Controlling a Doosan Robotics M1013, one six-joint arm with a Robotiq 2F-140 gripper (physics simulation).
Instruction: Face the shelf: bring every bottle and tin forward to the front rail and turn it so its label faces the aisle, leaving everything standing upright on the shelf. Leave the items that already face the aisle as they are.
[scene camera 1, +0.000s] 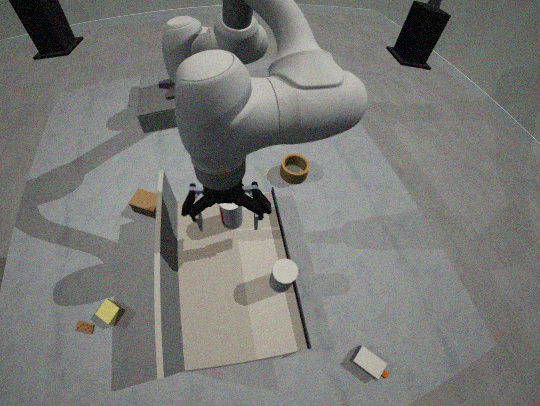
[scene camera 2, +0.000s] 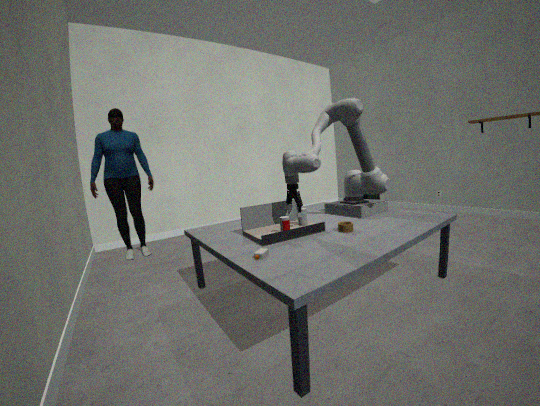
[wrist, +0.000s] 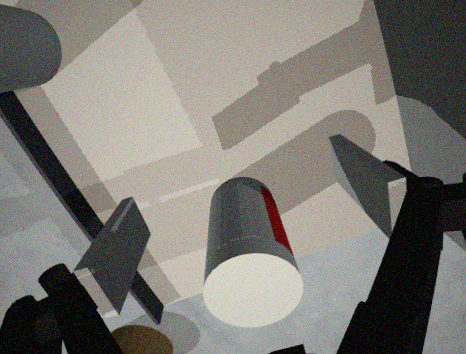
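A grey tin with a white lid stands upright near the shelf's far end, set back from the dark front rail. Its red label edge shows on the side towards the back panel. My gripper is open above and around this tin, one finger on each side, with gaps between. A second white-lidded tin stands upright at the rail, its red label facing the rail side in scene camera 2. Part of its body shows in the wrist view.
An orange-brown ring lies beyond the rail. A white box with an orange cap lies outside the near end. Behind the back panel are a brown block, a yellow block and a dotted brown piece.
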